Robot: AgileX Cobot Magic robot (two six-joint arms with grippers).
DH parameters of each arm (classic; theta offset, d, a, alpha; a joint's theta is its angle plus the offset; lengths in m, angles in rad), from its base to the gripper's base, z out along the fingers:
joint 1: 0 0.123 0 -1.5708
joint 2: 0.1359 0 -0.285 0
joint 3: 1.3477 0 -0.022 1.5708
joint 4: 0 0.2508 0 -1.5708
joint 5: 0 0 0.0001 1.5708
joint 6: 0 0.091 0 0
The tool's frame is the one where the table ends.
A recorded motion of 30 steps. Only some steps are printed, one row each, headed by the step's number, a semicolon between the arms.
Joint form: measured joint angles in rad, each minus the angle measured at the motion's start. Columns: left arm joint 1, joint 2, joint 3, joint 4, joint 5, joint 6; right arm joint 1, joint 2, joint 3, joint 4, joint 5, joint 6.
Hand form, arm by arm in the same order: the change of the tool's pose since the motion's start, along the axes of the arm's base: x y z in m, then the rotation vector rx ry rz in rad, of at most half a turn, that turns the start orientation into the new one. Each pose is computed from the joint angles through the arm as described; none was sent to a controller.
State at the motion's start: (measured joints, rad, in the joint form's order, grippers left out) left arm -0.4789 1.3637 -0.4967 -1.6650 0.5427 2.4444; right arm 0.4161 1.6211 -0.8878 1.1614 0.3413 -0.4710
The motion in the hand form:
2: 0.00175 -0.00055 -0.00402 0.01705 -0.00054 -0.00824; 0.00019 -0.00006 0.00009 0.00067 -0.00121 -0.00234
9: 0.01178 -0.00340 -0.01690 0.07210 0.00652 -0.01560; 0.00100 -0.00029 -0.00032 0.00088 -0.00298 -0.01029
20: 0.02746 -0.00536 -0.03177 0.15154 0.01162 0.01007; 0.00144 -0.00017 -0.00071 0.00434 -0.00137 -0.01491
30: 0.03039 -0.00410 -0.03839 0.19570 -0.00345 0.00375; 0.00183 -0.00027 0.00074 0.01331 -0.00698 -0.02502
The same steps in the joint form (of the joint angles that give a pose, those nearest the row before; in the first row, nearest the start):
2: 0.0000 0.0185 -0.0019 0.0005 -0.0042 0.0188; 0.0000 0.0000 0.0000 0.0030 -0.0022 -0.0016
9: 0.0000 0.0912 -0.0245 0.0006 -0.0309 0.0610; -0.0001 0.0020 -0.0002 0.0093 -0.0097 -0.0036
20: 0.0000 0.1768 -0.0638 0.0006 -0.0991 0.0890; -0.0001 0.0041 -0.0004 0.0183 -0.0115 -0.0070
30: 0.0000 0.2005 -0.0661 -0.0013 -0.1289 0.1289; 0.0000 0.0010 -0.0001 0.0408 -0.0180 -0.0193

